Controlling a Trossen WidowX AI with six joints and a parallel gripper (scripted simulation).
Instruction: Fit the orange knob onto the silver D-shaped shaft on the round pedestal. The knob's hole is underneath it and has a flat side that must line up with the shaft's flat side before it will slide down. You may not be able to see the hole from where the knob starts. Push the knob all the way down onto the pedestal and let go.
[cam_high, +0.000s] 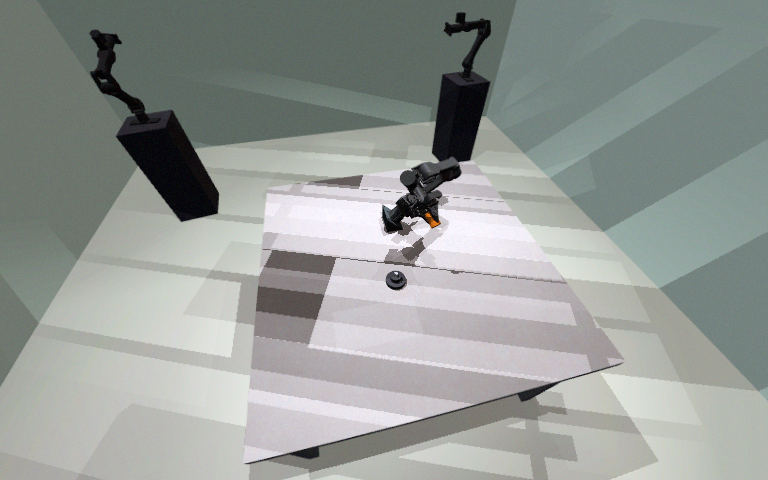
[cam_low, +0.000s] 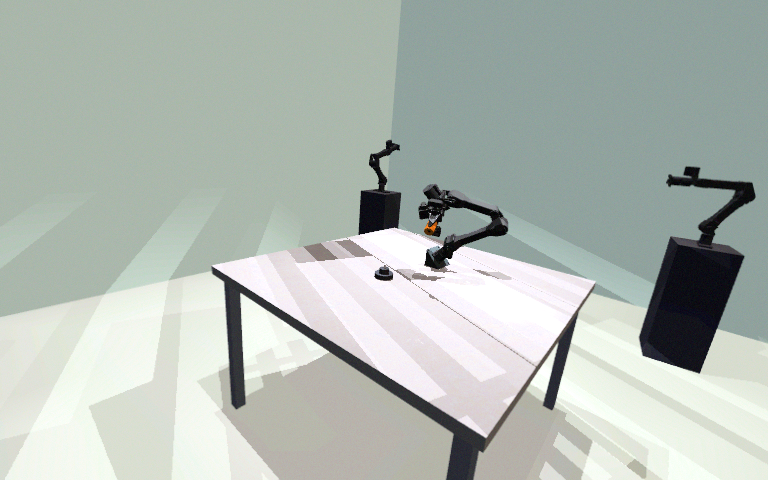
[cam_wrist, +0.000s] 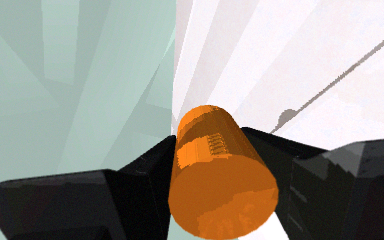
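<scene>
My gripper tip is now 3 cm past the orange knob and 2 cm below it. Round my gripper tip: dark round pedestal (5 cm ahead, 17 cm to the right, 21 cm below).
</scene>
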